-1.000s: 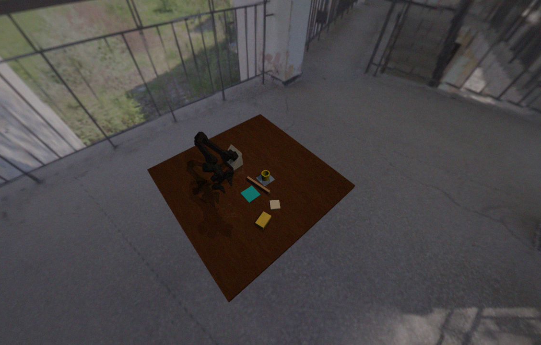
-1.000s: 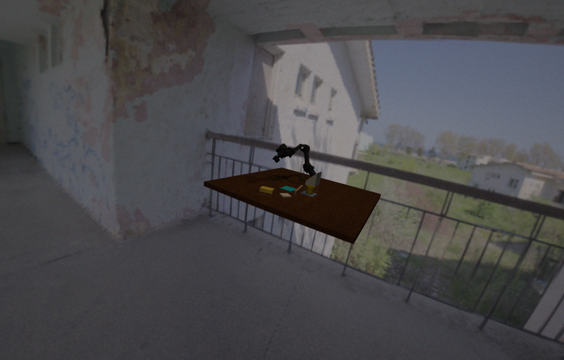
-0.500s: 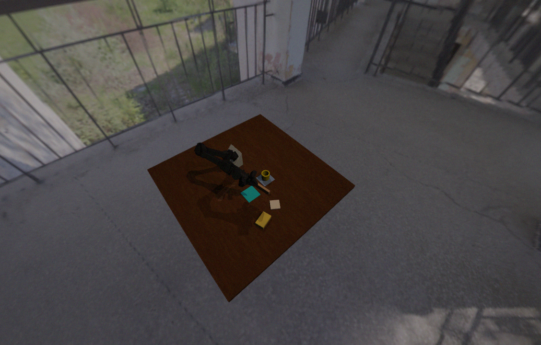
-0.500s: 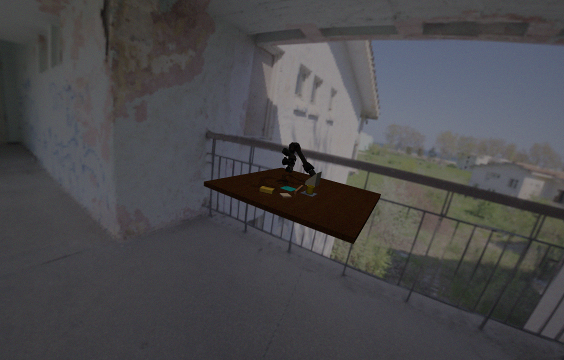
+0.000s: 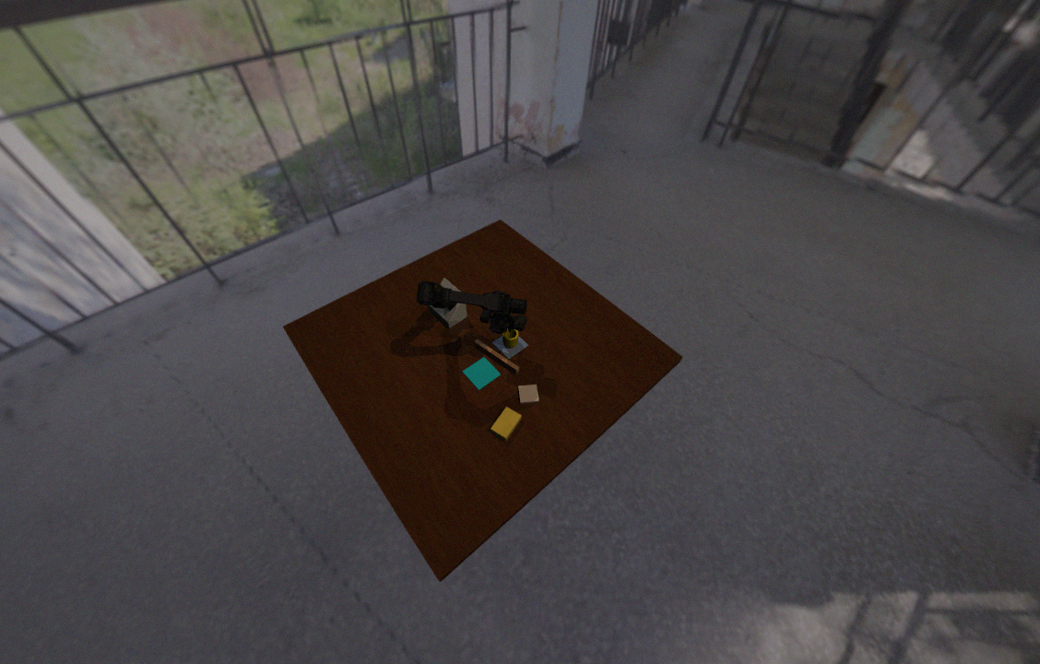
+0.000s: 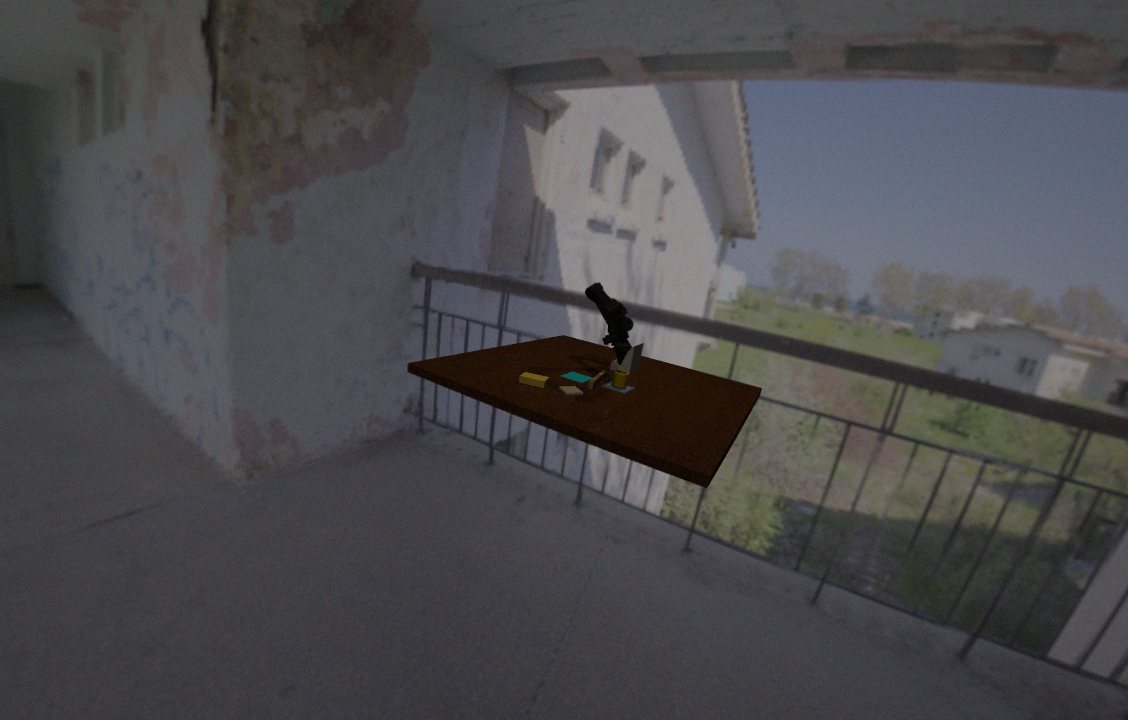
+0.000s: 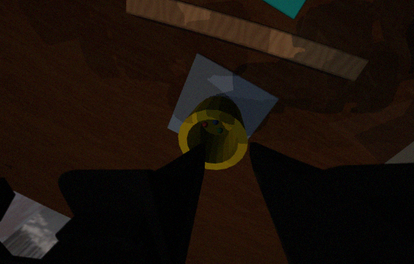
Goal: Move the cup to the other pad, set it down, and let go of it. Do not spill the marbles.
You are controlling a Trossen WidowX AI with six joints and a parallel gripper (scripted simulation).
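The yellow cup lies 20 mm to the left of my gripper tip and 70 mm below it. From my gripper tip the other things lie so: wooden bar: 40 mm ahead, 70 mm to the right, 100 mm below; then teal pad: 70 mm ahead, 170 mm to the right, 110 mm below.
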